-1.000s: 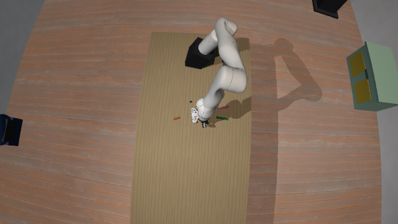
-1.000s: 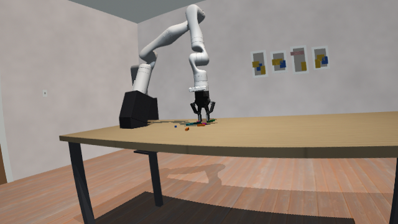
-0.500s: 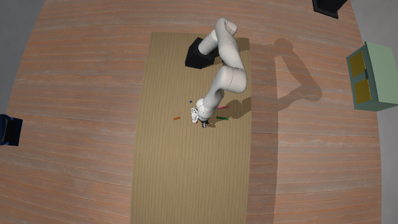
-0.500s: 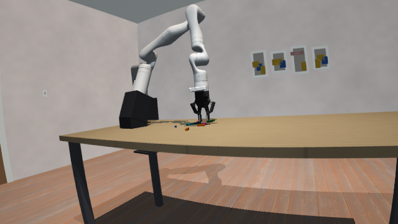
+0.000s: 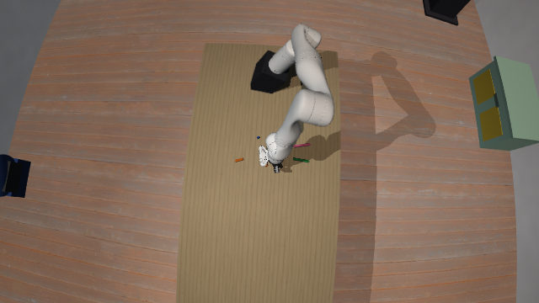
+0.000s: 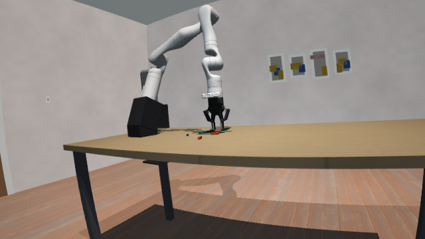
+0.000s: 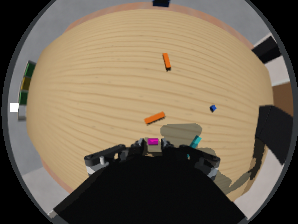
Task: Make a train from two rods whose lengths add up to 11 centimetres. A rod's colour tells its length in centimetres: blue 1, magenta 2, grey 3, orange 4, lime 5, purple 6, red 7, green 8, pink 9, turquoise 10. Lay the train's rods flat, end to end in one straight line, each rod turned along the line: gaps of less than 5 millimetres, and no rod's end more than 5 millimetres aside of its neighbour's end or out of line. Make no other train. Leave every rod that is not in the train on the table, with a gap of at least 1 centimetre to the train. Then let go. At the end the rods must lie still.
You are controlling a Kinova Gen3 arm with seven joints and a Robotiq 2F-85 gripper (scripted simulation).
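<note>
My hand is 30 mm above the magenta rod. The rest, counted from my hand: turquoise rod 80 mm behind, 20 mm to the left, 30 mm below; then green rod 30 mm behind, 130 mm to the left, 30 mm below; then blue rod 110 mm behind, 100 mm to the right, 30 mm below.
</note>
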